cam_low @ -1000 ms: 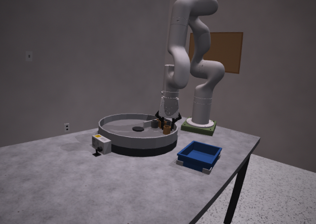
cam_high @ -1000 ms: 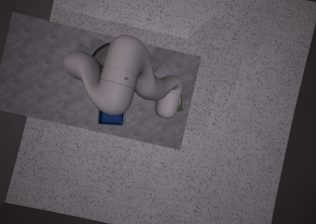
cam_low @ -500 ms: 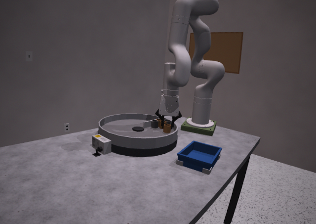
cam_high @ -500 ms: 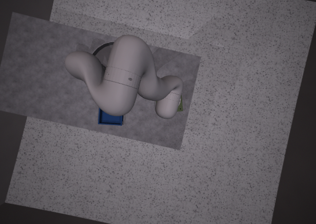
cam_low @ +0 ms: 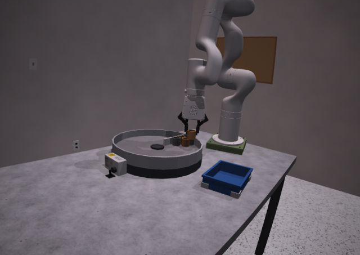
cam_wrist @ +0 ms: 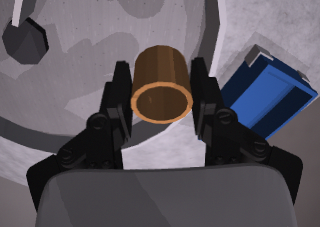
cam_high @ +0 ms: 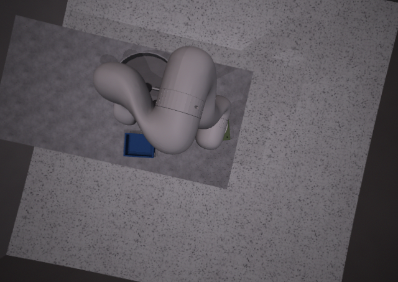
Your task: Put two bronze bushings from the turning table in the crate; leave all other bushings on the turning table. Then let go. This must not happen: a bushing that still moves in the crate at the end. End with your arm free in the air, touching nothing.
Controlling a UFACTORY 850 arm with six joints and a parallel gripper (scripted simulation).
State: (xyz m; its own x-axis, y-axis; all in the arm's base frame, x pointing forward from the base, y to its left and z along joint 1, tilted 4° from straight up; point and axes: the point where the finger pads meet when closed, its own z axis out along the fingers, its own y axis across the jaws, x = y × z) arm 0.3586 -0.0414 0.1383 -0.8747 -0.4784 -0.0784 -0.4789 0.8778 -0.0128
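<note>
The blue crate lies 23 cm to the left of my hand, 13 cm below it and 8 cm ahead of it. The rest, counted from my hand: turning table (13 cm to the right, 10 cm below, 7 cm ahead).
</note>
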